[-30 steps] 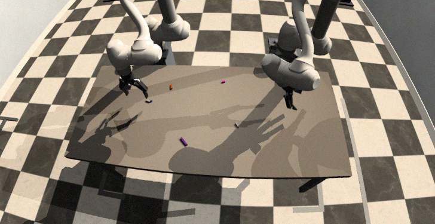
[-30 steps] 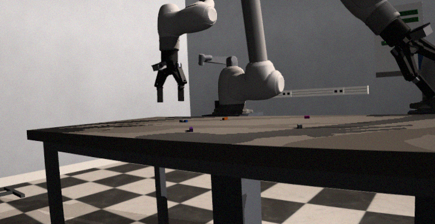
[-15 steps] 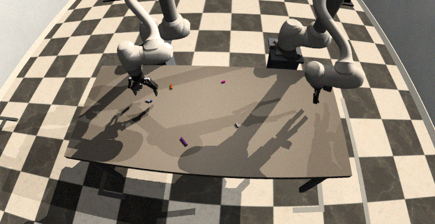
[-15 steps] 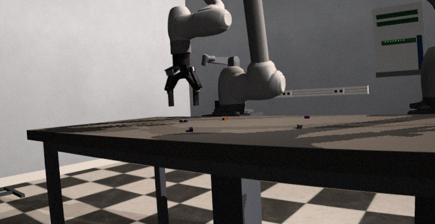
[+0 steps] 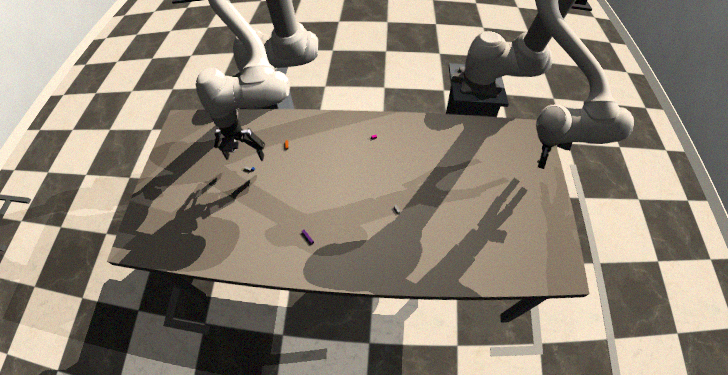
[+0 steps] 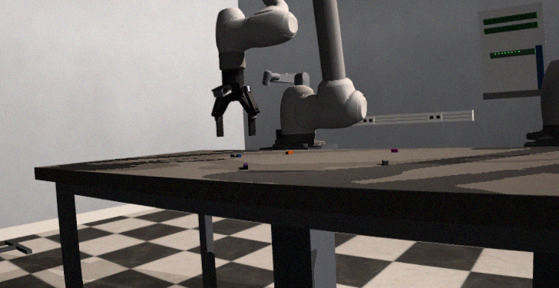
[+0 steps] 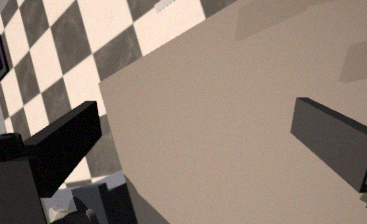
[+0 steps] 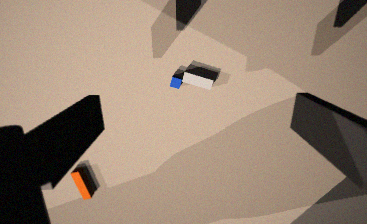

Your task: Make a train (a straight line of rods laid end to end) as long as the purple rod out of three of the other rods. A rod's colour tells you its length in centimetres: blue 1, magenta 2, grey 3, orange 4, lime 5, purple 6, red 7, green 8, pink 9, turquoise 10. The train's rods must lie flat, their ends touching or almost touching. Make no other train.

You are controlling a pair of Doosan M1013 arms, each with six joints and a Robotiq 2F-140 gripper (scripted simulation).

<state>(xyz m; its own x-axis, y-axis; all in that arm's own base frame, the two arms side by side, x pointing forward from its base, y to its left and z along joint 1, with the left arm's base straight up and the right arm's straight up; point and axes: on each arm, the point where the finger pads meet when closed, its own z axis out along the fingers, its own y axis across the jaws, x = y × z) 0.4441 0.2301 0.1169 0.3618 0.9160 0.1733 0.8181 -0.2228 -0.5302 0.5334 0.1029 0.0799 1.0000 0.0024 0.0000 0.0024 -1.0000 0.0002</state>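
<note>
Right now my right hand is 1 cm short of the blue rod, 2 cm to the right of it and 7 cm above it. Also, from my right hand: purple rod (28 cm ahead, 28 cm to the left, 7 cm below); orange rod (12 cm behind, 14 cm to the left, 7 cm below); magenta rod (17 cm behind, 49 cm to the left, 7 cm below).
</note>
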